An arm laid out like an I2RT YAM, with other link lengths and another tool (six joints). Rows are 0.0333 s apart.
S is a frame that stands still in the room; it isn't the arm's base.
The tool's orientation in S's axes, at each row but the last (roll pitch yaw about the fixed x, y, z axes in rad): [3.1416, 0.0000, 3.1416]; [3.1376, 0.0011, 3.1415]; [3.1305, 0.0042, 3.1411]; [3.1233, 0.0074, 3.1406]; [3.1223, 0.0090, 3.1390]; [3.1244, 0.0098, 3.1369]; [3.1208, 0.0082, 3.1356]
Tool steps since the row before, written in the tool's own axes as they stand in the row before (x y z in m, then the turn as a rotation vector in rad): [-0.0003, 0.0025, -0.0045, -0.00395, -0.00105, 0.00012]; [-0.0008, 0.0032, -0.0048, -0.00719, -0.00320, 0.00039]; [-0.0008, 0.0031, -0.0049, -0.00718, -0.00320, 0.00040]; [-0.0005, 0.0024, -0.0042, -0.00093, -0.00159, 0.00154]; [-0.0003, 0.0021, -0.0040, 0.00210, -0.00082, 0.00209]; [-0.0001, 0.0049, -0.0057, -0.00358, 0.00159, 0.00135]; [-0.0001, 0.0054, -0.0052, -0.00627, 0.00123, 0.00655]
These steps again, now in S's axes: [0.0003, 0.0025, 0.0045, 0.00395, -0.00105, -0.00012]; [0.0008, 0.0032, 0.0048, 0.00719, -0.00320, -0.00039]; [0.0008, 0.0030, 0.0049, 0.00718, -0.00320, -0.00041]; [0.0005, 0.0023, 0.0042, 0.00094, -0.00156, -0.00156]; [0.0003, 0.0020, 0.0040, -0.00208, -0.00077, -0.00212]; [0.0001, 0.0048, 0.0058, 0.00360, 0.00160, -0.00129]; [0.0001, 0.0053, 0.0053, 0.00633, 0.00133, -0.00647]
